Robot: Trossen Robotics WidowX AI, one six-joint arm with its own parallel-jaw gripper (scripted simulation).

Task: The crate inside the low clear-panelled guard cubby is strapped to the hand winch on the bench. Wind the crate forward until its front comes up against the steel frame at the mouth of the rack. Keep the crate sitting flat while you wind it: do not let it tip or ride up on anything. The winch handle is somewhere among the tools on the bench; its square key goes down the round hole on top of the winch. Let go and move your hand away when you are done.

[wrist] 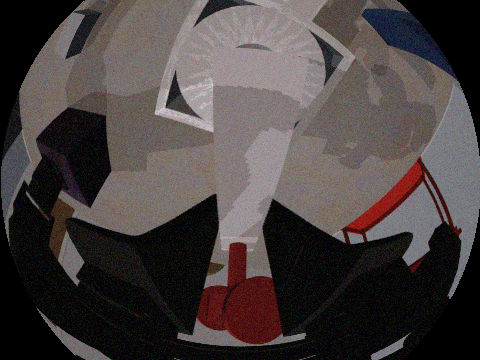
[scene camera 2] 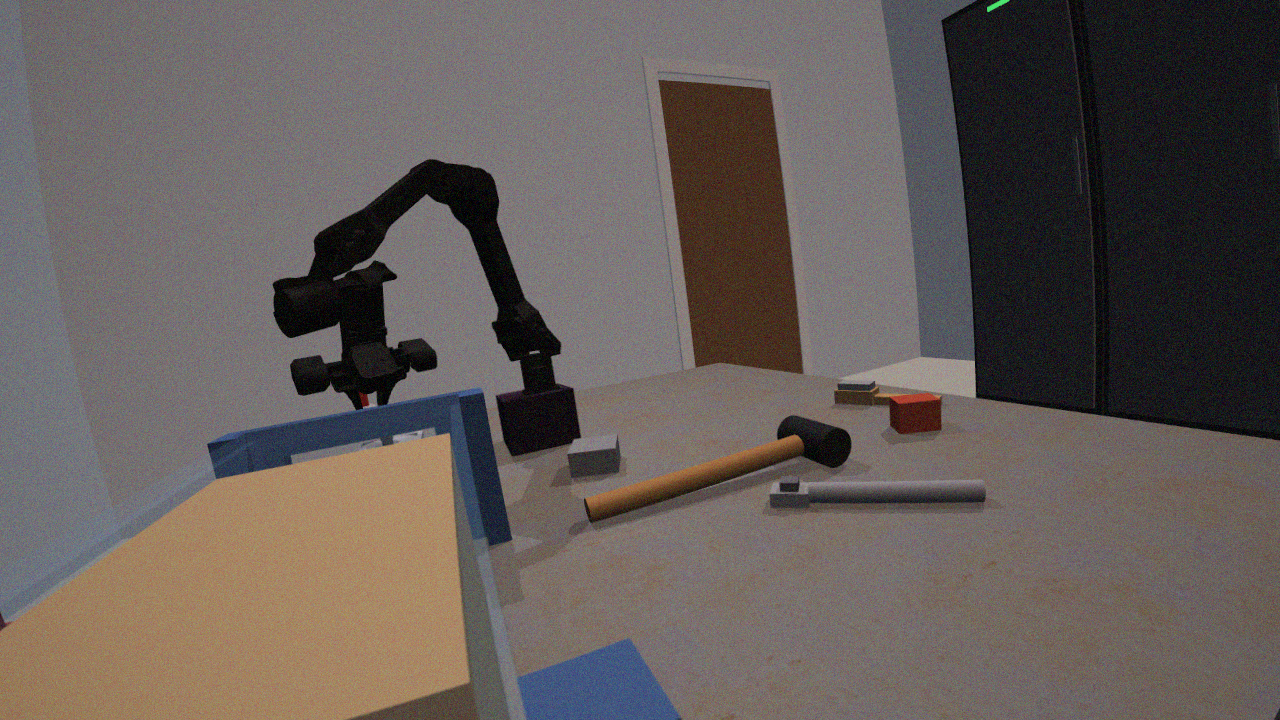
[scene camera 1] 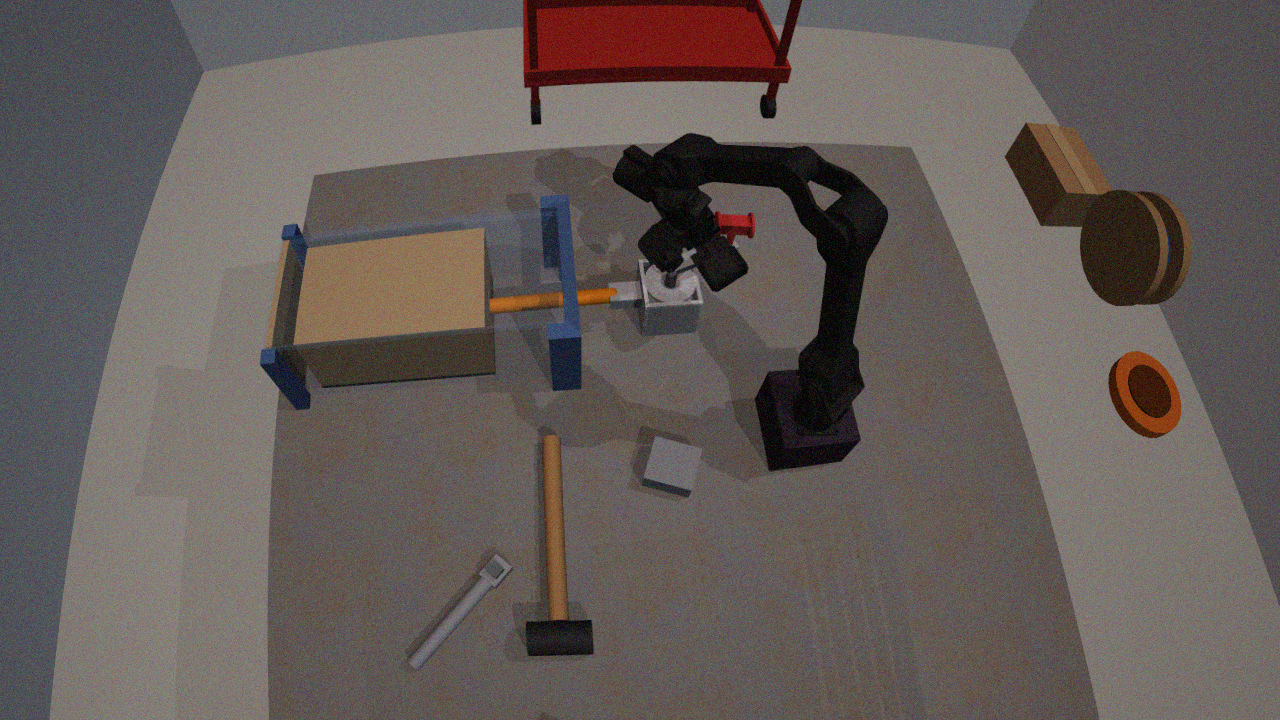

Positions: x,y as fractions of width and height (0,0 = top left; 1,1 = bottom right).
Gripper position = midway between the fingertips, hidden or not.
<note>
In view: my gripper (scene camera 2: 0.29,0.58), a small grey block (scene camera 1: 0.53,0.65), a wooden-handled mallet (scene camera 2: 0.62,0.61), a red block (scene camera 2: 0.71,0.57), a winch handle (wrist: 0.53,0.26), a grey socket bar (scene camera 1: 0.39,0.80) and a grey winch (scene camera 1: 0.53,0.43).
The wooden-handled mallet is seen too in scene camera 1 (scene camera 1: 0.44,0.88). My gripper is seen too in the wrist view (wrist: 0.50,0.57). The grey winch also shows in the wrist view (wrist: 0.39,0.26). The wrist view does not show the wooden-handled mallet: it is out of frame. The wrist view misses the grey socket bar: it is out of frame.
</note>
